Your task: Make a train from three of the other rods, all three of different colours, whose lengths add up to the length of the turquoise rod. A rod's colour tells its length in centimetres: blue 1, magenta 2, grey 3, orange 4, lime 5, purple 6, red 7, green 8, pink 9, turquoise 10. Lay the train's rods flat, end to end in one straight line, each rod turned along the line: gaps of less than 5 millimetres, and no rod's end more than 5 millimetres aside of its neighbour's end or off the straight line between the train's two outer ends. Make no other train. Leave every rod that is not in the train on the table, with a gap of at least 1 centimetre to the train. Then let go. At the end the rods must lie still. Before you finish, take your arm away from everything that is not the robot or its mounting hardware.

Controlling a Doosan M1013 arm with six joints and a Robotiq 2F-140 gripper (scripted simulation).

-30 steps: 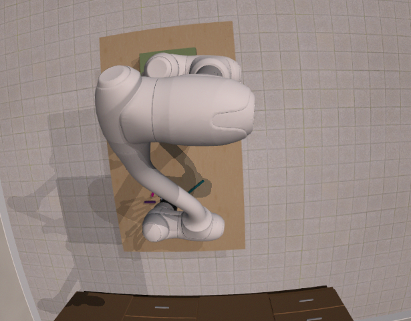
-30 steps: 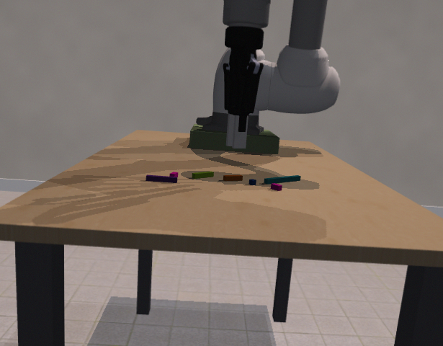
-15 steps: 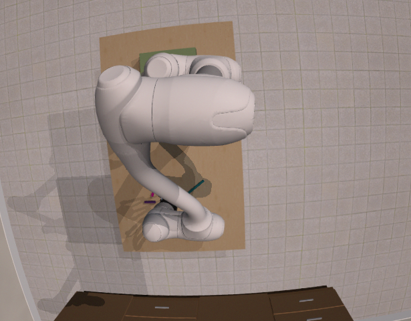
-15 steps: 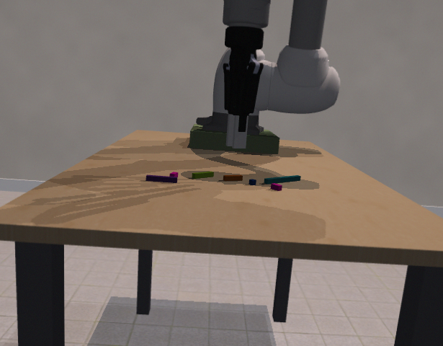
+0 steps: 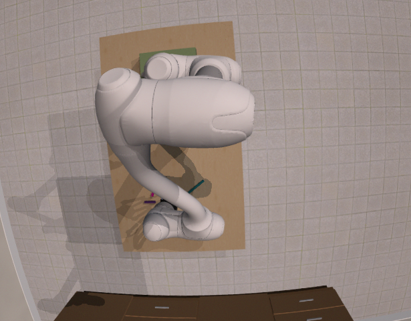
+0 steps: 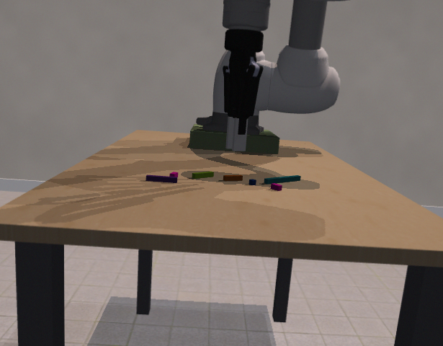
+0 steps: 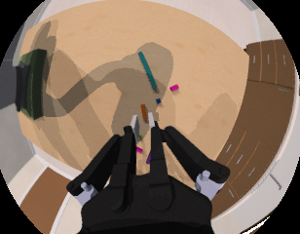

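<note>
My hand is 90 mm above the orange rod. Round my hand: blue rod (20 mm ahead, 40 mm to the left, 90 mm below); then lime rod (60 mm to the right, 90 mm below); then turquoise rod (40 mm behind, 100 mm to the left, 90 mm below).
</note>
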